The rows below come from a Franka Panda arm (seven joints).
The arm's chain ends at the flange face. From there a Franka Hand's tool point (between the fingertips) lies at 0.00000 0.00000 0.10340 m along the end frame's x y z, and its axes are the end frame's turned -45 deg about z.
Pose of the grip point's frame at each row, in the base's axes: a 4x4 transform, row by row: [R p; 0 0 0 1], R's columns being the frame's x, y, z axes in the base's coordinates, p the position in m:
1.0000 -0.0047 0.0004 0.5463; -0.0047 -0.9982 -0.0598 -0.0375; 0.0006 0.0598 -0.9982 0.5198; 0 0 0 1
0.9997 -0.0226 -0.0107 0.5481; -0.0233 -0.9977 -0.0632 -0.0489; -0.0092 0.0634 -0.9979 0.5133; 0 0 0 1
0.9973 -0.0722 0.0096 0.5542; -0.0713 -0.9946 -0.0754 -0.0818; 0.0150 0.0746 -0.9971 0.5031; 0 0 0 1
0.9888 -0.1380 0.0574 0.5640; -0.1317 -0.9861 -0.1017 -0.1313; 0.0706 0.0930 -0.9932 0.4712; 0 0 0 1
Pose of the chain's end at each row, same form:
0.7038 -0.7104 0.0004 0.5463; -0.7092 -0.7025 -0.0598 -0.0313; 0.0427 0.0419 -0.9982 0.6230; 0 0 0 1
0.6909 -0.7229 -0.0107 0.5492; -0.7220 -0.6890 -0.0632 -0.0424; 0.0383 0.0513 -0.9979 0.6165; 0 0 0 1
0.6541 -0.7563 0.0096 0.5532; -0.7537 -0.6529 -0.0754 -0.0740; 0.0634 0.0421 -0.9971 0.6062; 0 0 0 1
0.6016 -0.7968 0.0574 0.5581; -0.7904 -0.6042 -0.1017 -0.1208; 0.1157 0.0158 -0.9932 0.5739; 0 0 0 1

